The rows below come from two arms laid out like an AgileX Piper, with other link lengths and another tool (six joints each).
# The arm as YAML. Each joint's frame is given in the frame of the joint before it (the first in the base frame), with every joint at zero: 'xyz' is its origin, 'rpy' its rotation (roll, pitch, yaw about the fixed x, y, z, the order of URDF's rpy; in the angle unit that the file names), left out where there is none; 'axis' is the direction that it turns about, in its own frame. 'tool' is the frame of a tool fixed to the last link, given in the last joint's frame.
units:
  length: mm
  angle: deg
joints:
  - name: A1
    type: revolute
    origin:
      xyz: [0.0, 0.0, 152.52]
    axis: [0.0, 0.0, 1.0]
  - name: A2
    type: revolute
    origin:
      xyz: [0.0, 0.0, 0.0]
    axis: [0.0, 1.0, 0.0]
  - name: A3
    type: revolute
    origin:
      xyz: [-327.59, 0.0, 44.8]
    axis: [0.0, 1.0, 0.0]
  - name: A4
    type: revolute
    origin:
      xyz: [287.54, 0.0, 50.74]
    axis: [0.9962, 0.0, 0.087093]
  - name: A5
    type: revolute
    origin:
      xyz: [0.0, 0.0, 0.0]
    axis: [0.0, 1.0, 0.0]
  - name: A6
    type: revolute
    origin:
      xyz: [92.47, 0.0, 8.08]
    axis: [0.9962, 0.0, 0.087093]
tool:
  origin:
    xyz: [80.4, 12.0, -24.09]
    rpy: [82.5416, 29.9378, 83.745]
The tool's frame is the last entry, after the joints.
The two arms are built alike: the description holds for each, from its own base.
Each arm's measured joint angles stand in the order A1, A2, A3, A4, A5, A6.
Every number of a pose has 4 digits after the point.
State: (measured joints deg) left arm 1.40 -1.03 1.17 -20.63 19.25 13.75; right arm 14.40 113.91 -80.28 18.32 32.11 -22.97
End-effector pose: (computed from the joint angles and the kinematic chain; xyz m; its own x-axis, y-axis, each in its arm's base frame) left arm 0.1184 -0.0082 0.1712 -0.0146 0.7943 -0.6073 0.2372 0.5928 0.7696; right arm 0.4738 0.1592 0.1566 -0.7456 0.6216 -0.2400 0.4594 0.7405 0.4905
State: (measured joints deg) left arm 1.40 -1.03 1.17 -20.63 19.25 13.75; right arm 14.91 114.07 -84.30 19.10 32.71 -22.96
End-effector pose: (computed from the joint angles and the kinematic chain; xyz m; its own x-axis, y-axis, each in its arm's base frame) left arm 0.1184 -0.0082 0.1712 -0.0146 0.7943 -0.6073 0.2372 0.5928 0.7696; right arm 0.4885 0.1698 0.1784 -0.7361 0.6244 -0.2613 0.4286 0.7287 0.5341
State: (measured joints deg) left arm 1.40 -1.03 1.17 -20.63 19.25 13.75; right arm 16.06 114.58 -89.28 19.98 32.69 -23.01
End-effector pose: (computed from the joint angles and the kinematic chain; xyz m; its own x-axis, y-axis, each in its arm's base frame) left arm 0.1184 -0.0082 0.1712 -0.0146 0.7943 -0.6073 0.2372 0.5928 0.7696; right arm 0.5053 0.1872 0.2048 -0.7253 0.6231 -0.2926 0.3775 0.7155 0.5878
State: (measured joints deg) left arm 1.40 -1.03 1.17 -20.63 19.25 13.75; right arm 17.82 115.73 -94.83 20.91 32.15 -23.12
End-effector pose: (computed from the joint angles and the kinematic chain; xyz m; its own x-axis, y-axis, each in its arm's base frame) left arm 0.1184 -0.0082 0.1712 -0.0146 0.7943 -0.6073 0.2372 0.5928 0.7696; right arm 0.5212 0.2111 0.2309 -0.7159 0.6175 -0.3258 0.3123 0.7007 0.6415
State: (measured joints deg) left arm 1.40 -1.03 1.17 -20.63 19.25 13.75; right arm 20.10 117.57 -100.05 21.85 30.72 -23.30
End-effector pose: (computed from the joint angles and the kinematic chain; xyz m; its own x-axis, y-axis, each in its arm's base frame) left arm 0.1184 -0.0082 0.1712 -0.0146 0.7943 -0.6073 0.2372 0.5928 0.7696; right arm 0.5342 0.2402 0.2504 -0.7083 0.6096 -0.3558 0.2425 0.6836 0.6884
